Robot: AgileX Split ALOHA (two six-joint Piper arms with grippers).
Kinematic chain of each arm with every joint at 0, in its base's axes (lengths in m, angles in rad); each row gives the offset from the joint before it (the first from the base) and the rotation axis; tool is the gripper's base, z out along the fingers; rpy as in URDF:
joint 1: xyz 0 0 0.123 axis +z
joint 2: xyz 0 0 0 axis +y
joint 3: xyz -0.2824 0 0.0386 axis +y
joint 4: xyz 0.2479 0 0.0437 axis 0.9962 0 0.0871
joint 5: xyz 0 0 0 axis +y
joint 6: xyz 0.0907 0 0.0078 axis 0.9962 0 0.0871
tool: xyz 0 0 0 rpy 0 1.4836 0
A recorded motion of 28 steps. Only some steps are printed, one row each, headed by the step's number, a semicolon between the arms.
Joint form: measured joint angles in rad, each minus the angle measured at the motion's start. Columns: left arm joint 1, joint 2, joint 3, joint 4, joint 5, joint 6; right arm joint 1, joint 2, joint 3, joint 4, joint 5, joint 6.
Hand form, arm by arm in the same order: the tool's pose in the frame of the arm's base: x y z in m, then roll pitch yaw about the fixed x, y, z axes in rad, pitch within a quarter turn. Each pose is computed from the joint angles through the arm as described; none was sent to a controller.
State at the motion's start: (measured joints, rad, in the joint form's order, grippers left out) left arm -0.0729 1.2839 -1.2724 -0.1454 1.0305 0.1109; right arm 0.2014 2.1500 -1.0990 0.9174 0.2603 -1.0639
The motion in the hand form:
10: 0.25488 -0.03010 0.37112 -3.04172 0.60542 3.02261; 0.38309 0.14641 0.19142 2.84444 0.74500 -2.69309
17: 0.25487 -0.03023 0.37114 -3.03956 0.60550 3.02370; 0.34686 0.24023 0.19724 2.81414 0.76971 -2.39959
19: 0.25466 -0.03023 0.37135 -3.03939 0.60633 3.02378; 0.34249 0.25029 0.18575 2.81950 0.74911 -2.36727
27: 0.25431 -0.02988 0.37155 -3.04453 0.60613 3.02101; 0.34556 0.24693 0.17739 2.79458 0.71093 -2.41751
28: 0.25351 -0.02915 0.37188 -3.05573 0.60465 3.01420; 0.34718 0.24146 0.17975 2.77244 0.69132 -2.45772
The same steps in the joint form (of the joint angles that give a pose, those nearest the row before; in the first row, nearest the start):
10: 0.0000 -0.0002 0.0000 0.0000 0.0197 0.0000; 0.0746 -0.2279 -0.1543 0.0697 0.2393 0.0000
17: 0.0000 -0.0002 0.0000 -0.0018 0.0197 0.0000; 0.3030 -0.1919 -0.2290 0.0977 0.3227 -0.0597
19: 0.0000 -0.0011 0.0000 -0.0020 0.0197 0.0000; 0.3300 -0.1645 -0.2290 0.0977 0.3156 -0.0696
27: 0.0000 -0.0022 0.0000 0.0023 0.0209 0.0000; 0.3209 -0.1465 -0.2290 0.0764 0.3153 -0.0185
28: 0.0000 -0.0046 0.0000 0.0111 0.0244 0.0008; 0.3071 -0.1542 -0.2291 0.0532 0.3296 0.0303

